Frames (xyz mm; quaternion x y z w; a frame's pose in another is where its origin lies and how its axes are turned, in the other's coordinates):
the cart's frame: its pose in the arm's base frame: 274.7 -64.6 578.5 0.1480 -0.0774 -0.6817 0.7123
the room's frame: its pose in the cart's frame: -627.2 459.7 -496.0 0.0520 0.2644 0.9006 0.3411
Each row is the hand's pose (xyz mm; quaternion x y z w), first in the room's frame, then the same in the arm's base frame.
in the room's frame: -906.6 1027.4 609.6 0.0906 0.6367 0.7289 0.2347
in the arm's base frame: -416.0 225.9 1049.2 0.1676 -0.4487 -0.8667 0.1391
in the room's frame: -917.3 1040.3 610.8 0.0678 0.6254 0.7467 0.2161
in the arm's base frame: -432.3 223.8 1052.7 0.1861 -0.4252 -0.8714 0.1588
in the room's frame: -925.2 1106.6 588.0 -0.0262 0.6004 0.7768 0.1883
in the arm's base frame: -493.1 259.6 1052.6 0.2622 -0.3552 -0.8794 0.1782
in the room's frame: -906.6 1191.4 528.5 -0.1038 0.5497 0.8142 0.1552
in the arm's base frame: -558.9 338.5 1030.0 0.3136 -0.2688 -0.8864 0.2089
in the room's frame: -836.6 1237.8 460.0 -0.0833 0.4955 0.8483 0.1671
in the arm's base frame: -565.6 441.1 995.9 0.2691 -0.2241 -0.9109 0.2183
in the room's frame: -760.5 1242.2 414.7 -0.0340 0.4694 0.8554 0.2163
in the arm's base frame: -531.7 518.9 970.2 0.2048 -0.2220 -0.9344 0.1887
